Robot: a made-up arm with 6 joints. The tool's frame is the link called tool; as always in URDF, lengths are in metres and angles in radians. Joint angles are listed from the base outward. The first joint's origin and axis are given. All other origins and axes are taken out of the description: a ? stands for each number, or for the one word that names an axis. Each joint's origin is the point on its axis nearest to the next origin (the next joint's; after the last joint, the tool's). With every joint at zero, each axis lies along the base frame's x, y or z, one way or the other. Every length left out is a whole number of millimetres.
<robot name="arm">
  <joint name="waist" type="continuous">
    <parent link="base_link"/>
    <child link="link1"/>
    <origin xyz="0 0 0.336"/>
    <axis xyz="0 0 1"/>
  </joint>
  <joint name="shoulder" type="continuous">
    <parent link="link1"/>
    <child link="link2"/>
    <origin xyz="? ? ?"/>
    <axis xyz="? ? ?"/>
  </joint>
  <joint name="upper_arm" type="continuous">
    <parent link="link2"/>
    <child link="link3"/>
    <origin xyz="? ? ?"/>
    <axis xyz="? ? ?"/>
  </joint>
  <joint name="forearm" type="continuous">
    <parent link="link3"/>
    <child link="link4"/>
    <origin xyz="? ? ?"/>
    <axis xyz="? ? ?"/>
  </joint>
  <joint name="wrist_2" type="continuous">
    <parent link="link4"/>
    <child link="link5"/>
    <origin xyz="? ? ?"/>
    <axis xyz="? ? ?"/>
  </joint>
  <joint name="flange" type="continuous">
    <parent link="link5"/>
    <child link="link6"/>
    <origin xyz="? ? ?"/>
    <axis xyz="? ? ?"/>
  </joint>
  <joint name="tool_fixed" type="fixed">
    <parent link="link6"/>
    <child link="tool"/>
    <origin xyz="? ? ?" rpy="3.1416 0 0"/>
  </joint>
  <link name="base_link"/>
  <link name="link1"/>
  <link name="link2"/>
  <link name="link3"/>
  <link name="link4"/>
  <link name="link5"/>
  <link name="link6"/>
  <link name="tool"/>
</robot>
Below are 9 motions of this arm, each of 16 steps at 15 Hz.
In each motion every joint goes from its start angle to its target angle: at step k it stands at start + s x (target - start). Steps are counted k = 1, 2, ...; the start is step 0. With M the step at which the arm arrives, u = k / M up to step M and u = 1 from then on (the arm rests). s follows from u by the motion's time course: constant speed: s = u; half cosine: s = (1 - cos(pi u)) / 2; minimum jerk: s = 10 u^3 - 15 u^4 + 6 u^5.
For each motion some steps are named. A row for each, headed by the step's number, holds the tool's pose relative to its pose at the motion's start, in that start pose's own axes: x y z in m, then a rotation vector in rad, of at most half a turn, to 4 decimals.
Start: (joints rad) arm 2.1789 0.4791 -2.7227 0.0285 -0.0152 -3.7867
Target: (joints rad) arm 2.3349 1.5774 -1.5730 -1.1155 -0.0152 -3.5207
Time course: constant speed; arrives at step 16
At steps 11, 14, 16:
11: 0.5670 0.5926 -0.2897 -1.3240 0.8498 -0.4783
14: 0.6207 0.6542 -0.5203 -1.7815 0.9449 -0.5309
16: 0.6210 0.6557 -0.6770 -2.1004 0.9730 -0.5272

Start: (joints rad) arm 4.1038 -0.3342 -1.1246 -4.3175 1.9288 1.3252
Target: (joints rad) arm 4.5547 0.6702 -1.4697 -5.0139 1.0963 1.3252
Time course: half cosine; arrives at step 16
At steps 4, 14, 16:
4: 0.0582 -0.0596 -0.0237 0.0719 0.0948 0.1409
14: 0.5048 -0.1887 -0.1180 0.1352 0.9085 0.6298
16: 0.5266 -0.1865 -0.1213 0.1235 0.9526 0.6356

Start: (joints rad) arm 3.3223 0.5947 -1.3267 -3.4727 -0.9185 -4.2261
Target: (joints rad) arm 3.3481 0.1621 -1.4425 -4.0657 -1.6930 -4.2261
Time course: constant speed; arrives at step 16
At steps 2, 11, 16:
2: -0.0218 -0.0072 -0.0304 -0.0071 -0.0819 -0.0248
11: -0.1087 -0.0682 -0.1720 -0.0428 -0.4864 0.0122
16: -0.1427 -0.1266 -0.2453 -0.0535 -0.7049 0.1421

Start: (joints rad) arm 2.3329 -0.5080 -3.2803 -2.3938 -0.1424 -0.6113
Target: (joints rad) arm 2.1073 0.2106 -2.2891 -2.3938 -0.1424 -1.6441
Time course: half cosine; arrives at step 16
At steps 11, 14, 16:
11: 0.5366 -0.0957 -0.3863 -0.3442 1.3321 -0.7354
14: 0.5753 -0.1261 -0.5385 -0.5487 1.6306 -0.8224
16: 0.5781 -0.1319 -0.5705 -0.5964 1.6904 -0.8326

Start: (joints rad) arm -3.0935 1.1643 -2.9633 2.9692 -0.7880 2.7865
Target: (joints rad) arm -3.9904 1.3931 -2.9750 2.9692 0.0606 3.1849
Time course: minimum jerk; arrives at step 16
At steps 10, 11, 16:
10: -0.2863 0.3545 0.0184 -0.6475 0.2076 0.4730
11: -0.3329 0.3934 -0.0016 -0.7352 0.2431 0.5120
16: -0.4231 0.4571 -0.0530 -0.9005 0.3145 0.5688

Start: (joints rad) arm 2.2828 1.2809 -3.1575 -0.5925 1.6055 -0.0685
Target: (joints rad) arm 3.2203 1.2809 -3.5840 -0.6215 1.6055 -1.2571
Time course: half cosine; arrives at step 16
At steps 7, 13, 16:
7: -0.0091 -0.1904 -0.2052 0.0183 0.3654 -0.6705
13: -0.1647 -0.3663 -0.4577 -0.1242 0.8893 -1.4476
16: -0.2023 -0.3844 -0.4944 -0.1678 0.9827 -1.5612

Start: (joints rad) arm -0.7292 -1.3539 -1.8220 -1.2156 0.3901 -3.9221
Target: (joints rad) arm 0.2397 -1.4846 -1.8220 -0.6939 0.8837 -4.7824
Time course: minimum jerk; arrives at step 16
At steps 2, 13, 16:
2: 0.0082 0.0017 0.0023 -0.0105 0.0003 0.0091
13: 0.3153 0.3364 0.1273 -0.5936 -0.4810 0.4703
16: 0.3186 0.3608 0.1310 -0.6071 -0.5308 0.4928

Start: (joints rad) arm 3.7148 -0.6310 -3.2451 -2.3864 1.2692 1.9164
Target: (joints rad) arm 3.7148 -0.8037 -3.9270 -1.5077 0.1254 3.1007
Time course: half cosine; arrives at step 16
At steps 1, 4, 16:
1: 0.0017 -0.0005 0.0012 0.0025 -0.0077 0.0193
4: 0.0291 -0.0073 0.0160 0.0388 -0.1115 0.3064
16: 0.3376 0.0613 0.0393 0.5879 -0.5948 2.3021

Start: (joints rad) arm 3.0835 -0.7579 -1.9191 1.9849 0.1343 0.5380
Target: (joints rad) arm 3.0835 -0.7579 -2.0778 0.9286 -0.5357 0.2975
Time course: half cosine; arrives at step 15
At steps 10, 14, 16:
10: -0.0782 -0.1154 -0.0747 0.4046 0.3373 -0.9555
14: -0.1251 -0.1337 -0.1072 0.6035 0.4221 -1.2353
16: -0.1273 -0.1341 -0.1088 0.6134 0.4257 -1.2477

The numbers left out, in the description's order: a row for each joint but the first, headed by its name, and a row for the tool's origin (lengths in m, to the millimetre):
shoulder: xyz 0 0 0, axis 0 1 0
upper_arm: xyz 0.075 0 0.399, axis 0 1 0
forearm: xyz 0.052 0 -0.23, axis 0 0 -1
wrist_2: xyz 0 0 0, axis 0 1 0
flange: xyz 0.106 0 -0.136, axis 0 0 -1
tool: xyz 0 0 0

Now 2 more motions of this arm.
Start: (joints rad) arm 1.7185 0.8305 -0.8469 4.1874 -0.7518 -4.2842
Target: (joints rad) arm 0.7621 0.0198 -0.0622 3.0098 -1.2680 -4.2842
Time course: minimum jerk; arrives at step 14
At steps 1, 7, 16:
1: -0.0012 0.0003 -0.0014 0.0013 -0.0011 -0.0006
7: -0.2212 0.0149 -0.1504 0.1841 -0.1776 -0.0712
16: -0.4241 -0.0471 -0.1690 0.3561 -0.3790 -0.1069

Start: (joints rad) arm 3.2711 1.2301 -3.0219 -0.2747 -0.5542 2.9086
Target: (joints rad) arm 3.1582 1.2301 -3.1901 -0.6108 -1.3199 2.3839
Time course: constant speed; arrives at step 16
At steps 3, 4, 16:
3: -0.0232 -0.0095 -0.0194 0.0310 -0.1654 -0.1704
4: -0.0301 -0.0120 -0.0267 0.0428 -0.2202 -0.2268
16: -0.0731 -0.0243 -0.1342 0.2374 -0.8775 -0.8559

